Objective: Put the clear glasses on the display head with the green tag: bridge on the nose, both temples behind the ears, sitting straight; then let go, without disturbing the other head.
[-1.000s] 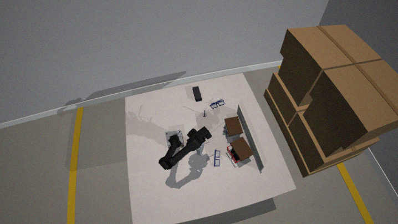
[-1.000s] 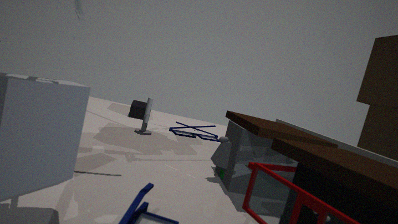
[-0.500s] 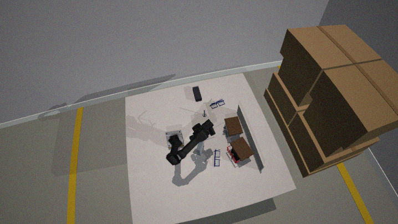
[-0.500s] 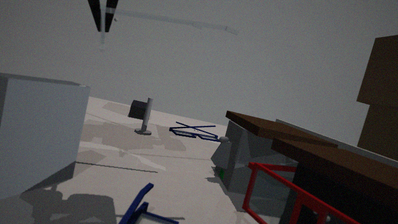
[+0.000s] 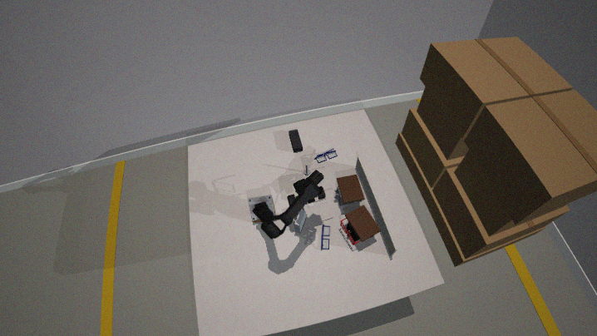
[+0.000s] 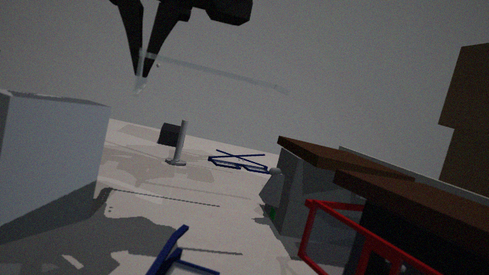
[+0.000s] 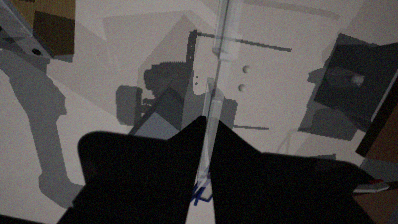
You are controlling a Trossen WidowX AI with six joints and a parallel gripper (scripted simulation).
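My gripper tip is now 230 mm short of the grey display head, 90 mm above it and 40 mm to the right of it. From my gripper tip the other things lie so: small post (270 mm to the left, 120 mm below, 70 mm ahead); then black box (530 mm to the left, 130 mm below, 70 mm ahead); then grey block (90 mm below, 60 mm behind, 50 mm to the right).
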